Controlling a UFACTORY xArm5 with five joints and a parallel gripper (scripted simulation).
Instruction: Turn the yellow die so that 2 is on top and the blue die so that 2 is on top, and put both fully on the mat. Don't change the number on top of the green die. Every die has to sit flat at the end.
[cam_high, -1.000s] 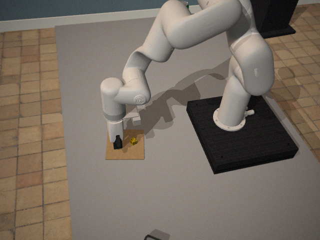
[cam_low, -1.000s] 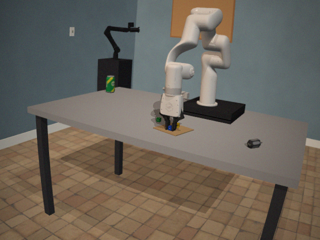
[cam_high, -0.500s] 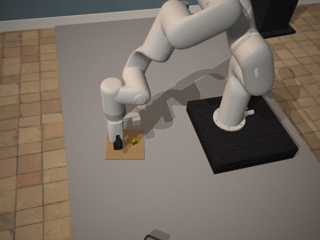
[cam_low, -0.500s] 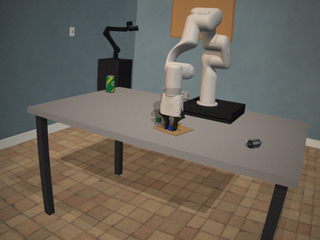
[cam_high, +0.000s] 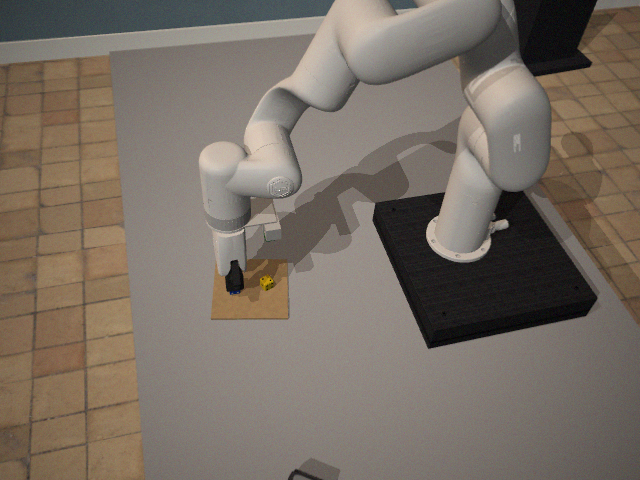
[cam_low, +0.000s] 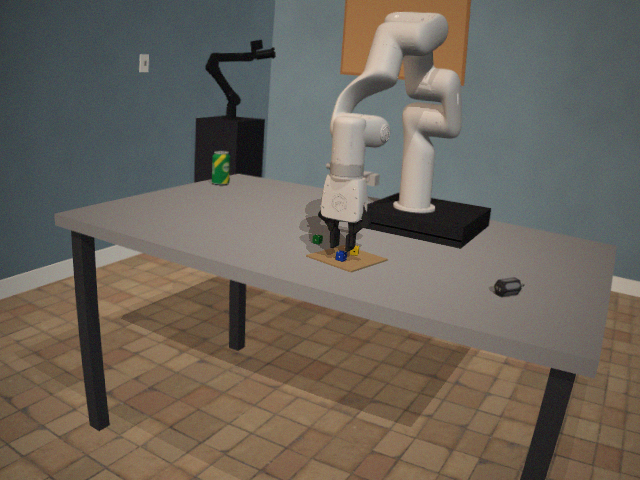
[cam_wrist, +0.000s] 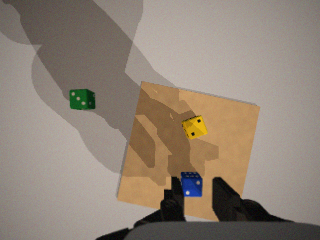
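My gripper is now 40 mm above the blue die. From my hand the other things lie so: green die: 100 mm behind, 110 mm to the right, 40 mm below; then mat: 30 mm behind, 50 mm below; then yellow die: 60 mm behind, 10 mm to the left, 40 mm below.
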